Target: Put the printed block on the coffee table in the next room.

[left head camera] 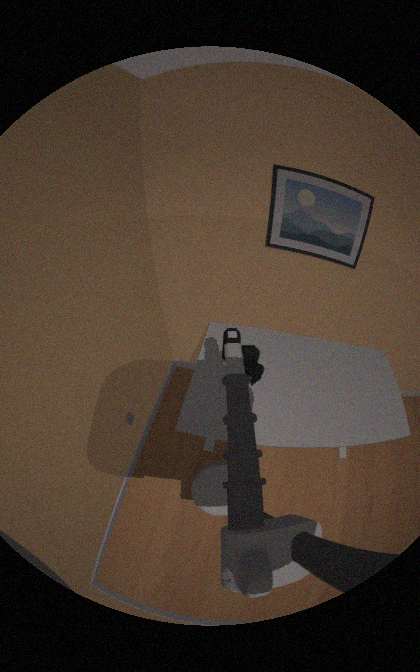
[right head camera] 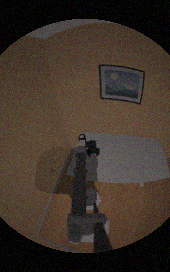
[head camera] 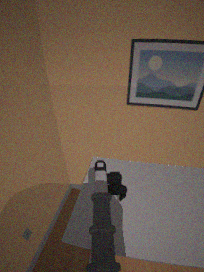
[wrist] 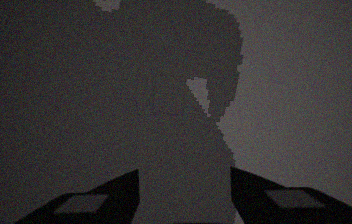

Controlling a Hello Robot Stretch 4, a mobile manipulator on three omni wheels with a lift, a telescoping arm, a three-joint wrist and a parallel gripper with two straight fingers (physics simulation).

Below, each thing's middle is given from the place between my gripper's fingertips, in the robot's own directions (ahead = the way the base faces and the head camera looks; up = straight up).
The framed landscape picture (left head camera: 309,213) is 440 mm ahead of my hand, 400 mm to the right of it and 710 mm above it.
